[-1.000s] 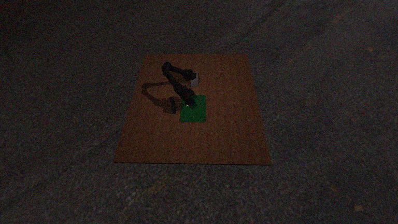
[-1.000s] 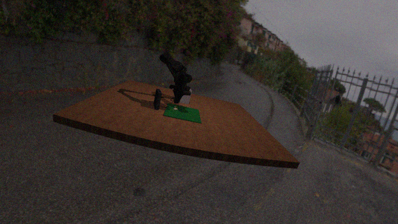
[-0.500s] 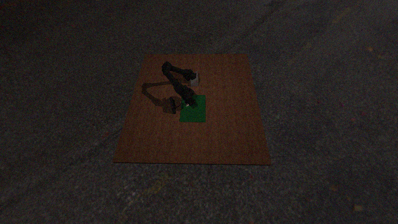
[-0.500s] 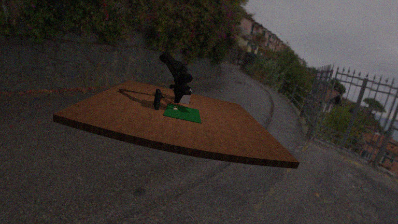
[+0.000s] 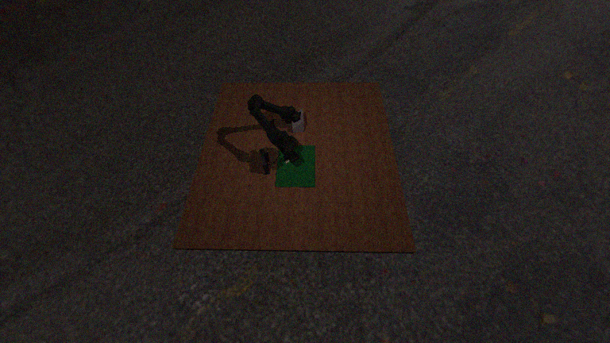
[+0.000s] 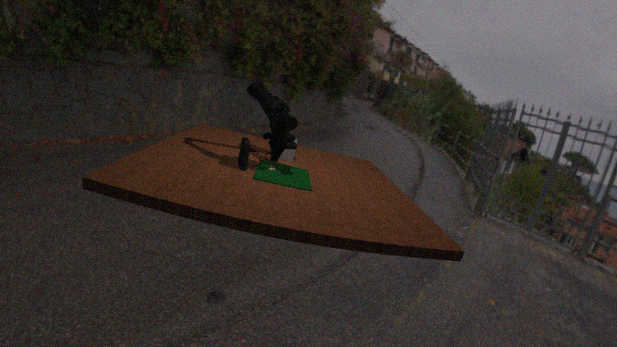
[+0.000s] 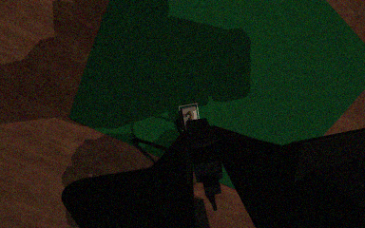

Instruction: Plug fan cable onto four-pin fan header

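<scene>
Now: the four-pin header 10 mm to the right of my gripper tip and 60 mm below it. The rest, counted from my gripper tip: green board: 30 mm ahead, 50 mm to the left, 70 mm below; then fan plug: 10 mm ahead, 10 mm to the right, 10 mm above; then fan: 40 mm ahead, 130 mm to the right.
</scene>
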